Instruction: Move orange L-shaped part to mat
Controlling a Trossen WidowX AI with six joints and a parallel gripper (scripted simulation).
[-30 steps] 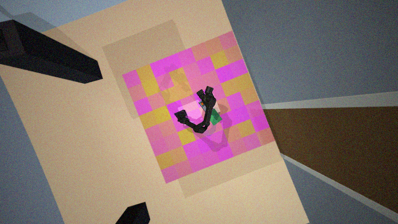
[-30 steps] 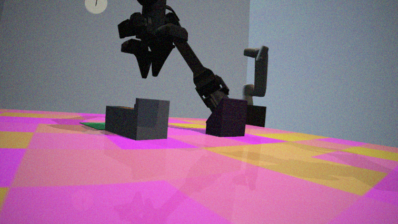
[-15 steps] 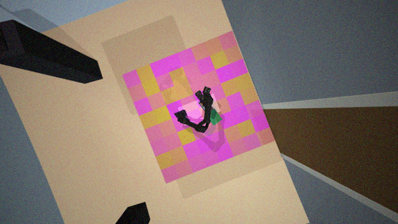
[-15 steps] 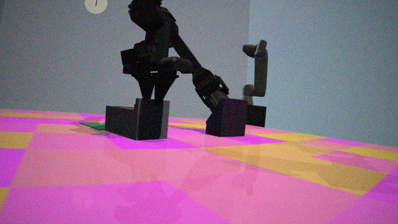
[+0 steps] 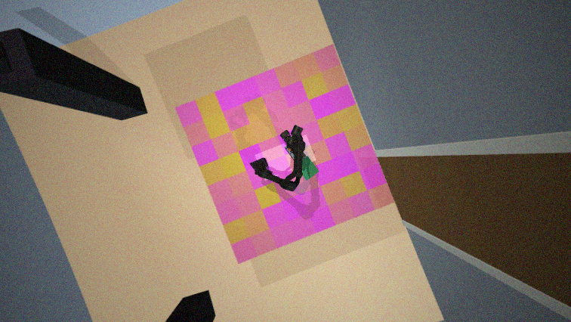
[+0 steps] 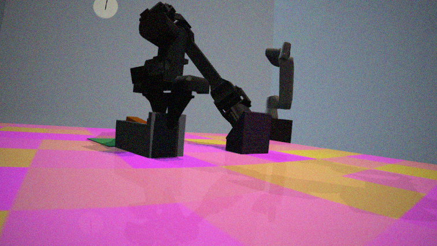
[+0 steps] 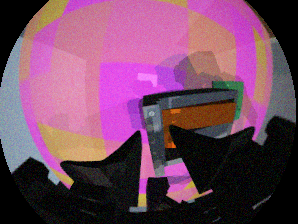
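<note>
Right now my gripper tip is 50 mm to the left of the orange L-shaped part, 10 mm short of it and 10 mm above it. The rest, counted from my gripper tip: green mat (210 mm to the right, 70 mm below, 70 mm ahead).
</note>
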